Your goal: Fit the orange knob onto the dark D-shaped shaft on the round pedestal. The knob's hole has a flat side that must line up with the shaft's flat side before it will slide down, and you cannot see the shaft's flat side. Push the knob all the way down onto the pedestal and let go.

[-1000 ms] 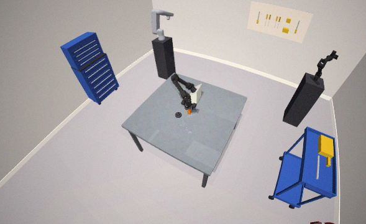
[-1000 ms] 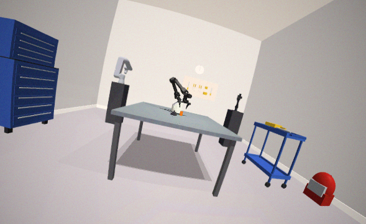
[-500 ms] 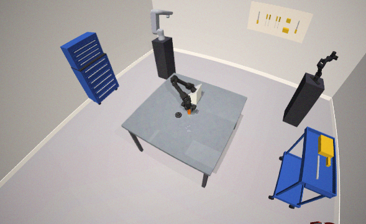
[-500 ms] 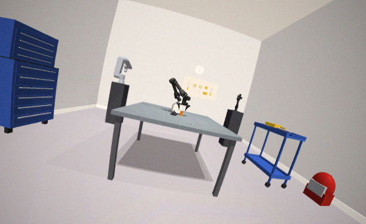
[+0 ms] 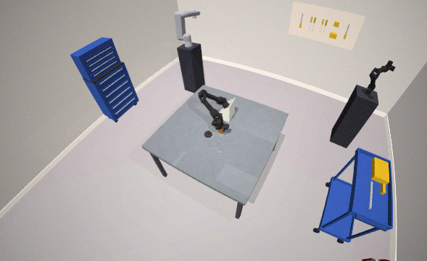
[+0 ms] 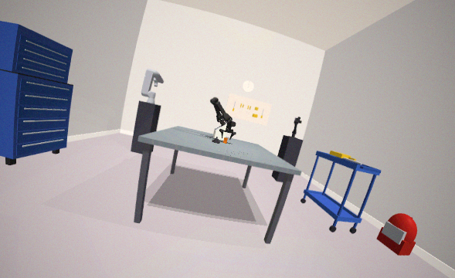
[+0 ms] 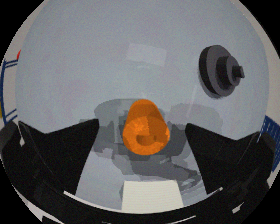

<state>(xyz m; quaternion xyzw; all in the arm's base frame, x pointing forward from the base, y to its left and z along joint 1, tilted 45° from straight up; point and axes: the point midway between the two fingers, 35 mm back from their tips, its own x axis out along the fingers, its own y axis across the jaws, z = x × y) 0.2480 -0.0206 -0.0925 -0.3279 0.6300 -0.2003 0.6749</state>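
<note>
Right now my gripper tip is 20 mm above the orange knob. From my gripper tip the other things lie so: dark round pedestal: 110 mm to the right, 100 mm ahead, 20 mm below.
</note>
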